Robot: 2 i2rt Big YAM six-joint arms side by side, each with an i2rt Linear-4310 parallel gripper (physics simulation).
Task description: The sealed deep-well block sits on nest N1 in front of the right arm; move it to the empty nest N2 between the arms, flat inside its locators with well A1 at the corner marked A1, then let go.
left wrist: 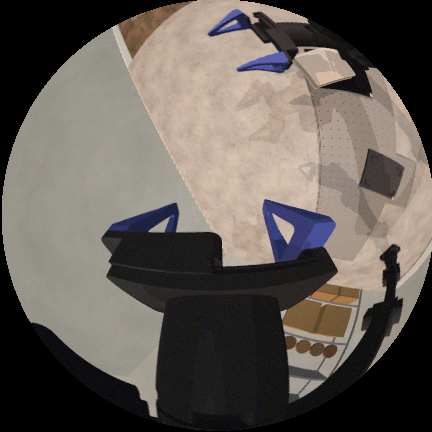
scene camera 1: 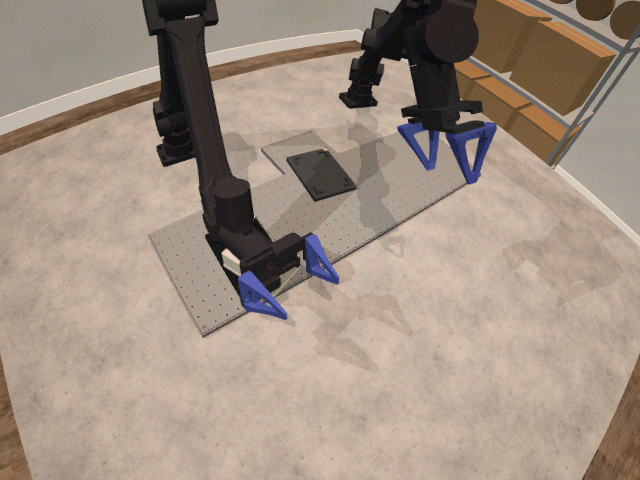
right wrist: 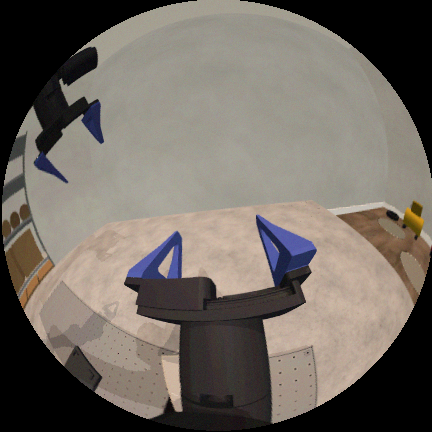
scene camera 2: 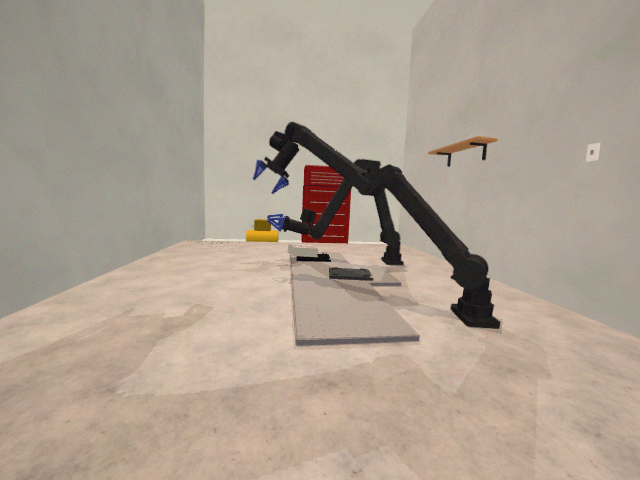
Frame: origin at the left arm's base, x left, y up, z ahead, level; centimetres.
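Seen in the pictures: left gripper, fingertip midpoint: [left wrist: 219, 205] [scene camera 1: 450, 175] [right wrist: 84, 160] [scene camera 2: 262, 186]; right gripper, fingertip midpoint: [left wrist: 221, 50] [scene camera 1: 313, 298] [right wrist: 215, 226] [scene camera 2: 267, 218]; left arm's base at its link origin: [left wrist: 389, 251] [scene camera 1: 357, 101] [scene camera 2: 473, 317]; right arm's base at its link origin: [scene camera 1: 180, 152] [scene camera 2: 391, 262].
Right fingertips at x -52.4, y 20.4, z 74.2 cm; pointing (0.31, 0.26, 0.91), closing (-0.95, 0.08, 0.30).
Pixels of each thing's top centre, then the offset from my right fingertips to it. "spot": a spot on its surface instead. Level surfaces: height alone.
- pale deep-well block at its top centre: [right wrist: 197, 391] [scene camera 1: 260, 252] [scene camera 2: 303, 244] dx -1.7, dy -12.3, dz -17.4 cm
- black nest N1 at a spot on its surface: [scene camera 2: 324, 257] spot: dx +0.8, dy -17.4, dz -28.4 cm
- Nest N2 at its top centre: [scene camera 1: 321, 169] [scene camera 2: 350, 270] [left wrist: 384, 177] dx +22.1, dy -17.4, dz -40.3 cm
- perforated grey board at its surface level: dy -19.1 cm
- small grey plate at its surface level: dy -19.1 cm
The pale deep-well block [scene camera 1: 231, 260] [scene camera 2: 302, 251] [left wrist: 325, 67] [right wrist: 171, 380] is at the black nest N1 [scene camera 2: 324, 257] [left wrist: 361, 83], partly hidden under my right arm in scene camera 1; its exact seating and A1 corner are unclear. Nest N2 [scene camera 1: 320, 173] [scene camera 2: 350, 272] [left wrist: 382, 174] [right wrist: 85, 367] is empty, with corner locators; its A1 mark is unreadable. My right gripper [scene camera 1: 311, 299] [scene camera 2: 269, 219] [left wrist: 221, 50] [right wrist: 215, 226] is open and empty, above and beyond the block. My left gripper [scene camera 1: 450, 175] [scene camera 2: 263, 186] [left wrist: 219, 205] [right wrist: 84, 160] is open and empty, raised high.
A perforated grey board [scene camera 1: 178, 263] [scene camera 2: 336, 325] [left wrist: 335, 200] [right wrist: 295, 380] lies under both nests. A small grey plate [scene camera 1: 281, 147] [scene camera 2: 387, 282] adjoins N2. My right forearm [scene camera 1: 199, 103] passes over the board. Boxes [scene camera 1: 560, 64] stand on shelving beyond the table.
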